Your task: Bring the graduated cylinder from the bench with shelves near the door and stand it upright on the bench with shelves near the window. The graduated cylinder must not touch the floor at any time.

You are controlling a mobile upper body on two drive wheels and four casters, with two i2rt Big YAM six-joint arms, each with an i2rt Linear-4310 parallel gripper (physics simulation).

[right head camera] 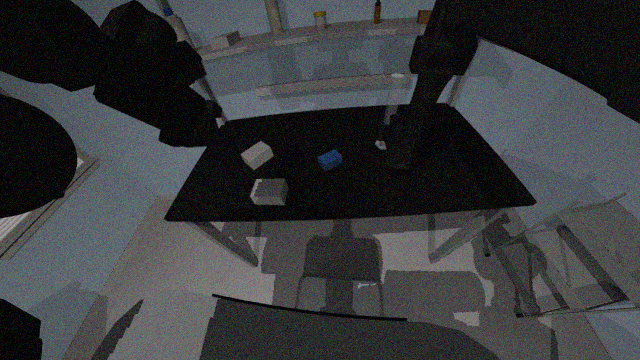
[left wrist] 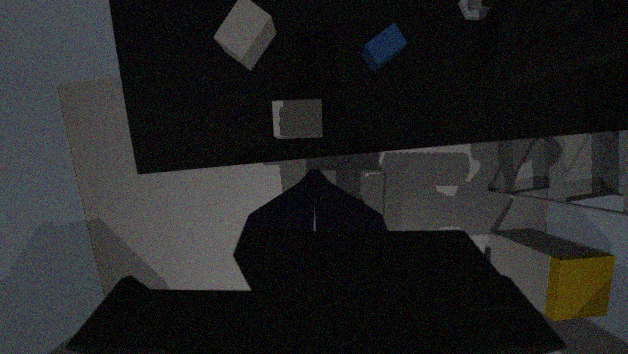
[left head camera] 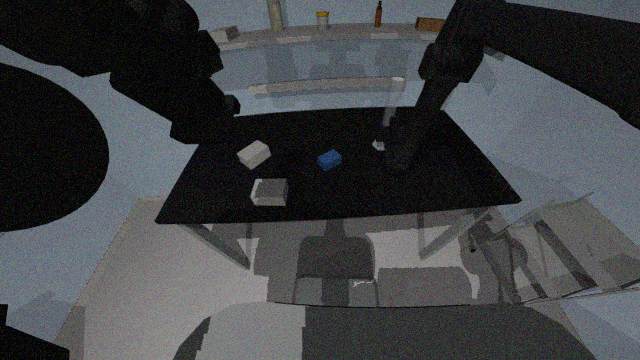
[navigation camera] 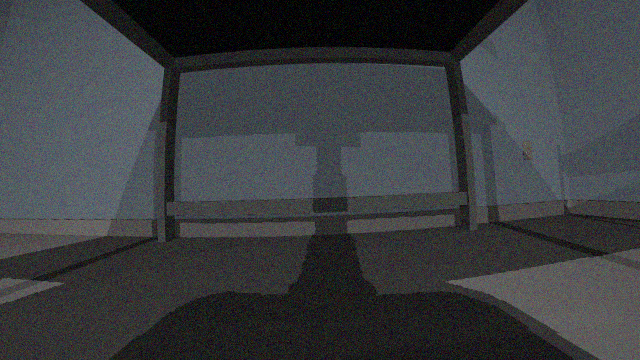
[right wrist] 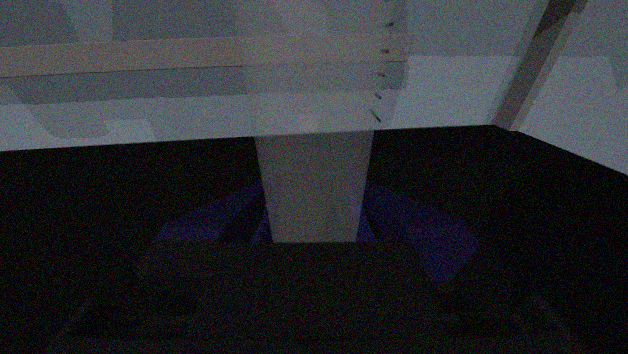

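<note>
The clear graduated cylinder stands roughly upright over the right part of a black bench top. Its pale base is close to the surface; whether it touches is unclear. My right gripper is shut on the cylinder's lower part, with a blue-tinted finger on each side in the right wrist view. My left gripper is shut and empty, in front of the bench's near edge in the left wrist view.
A white box, a grey box and a blue block lie on the bench. Above it, a shelf holds a yellow-lidded jar and a brown bottle. A yellow-faced box shows lower right.
</note>
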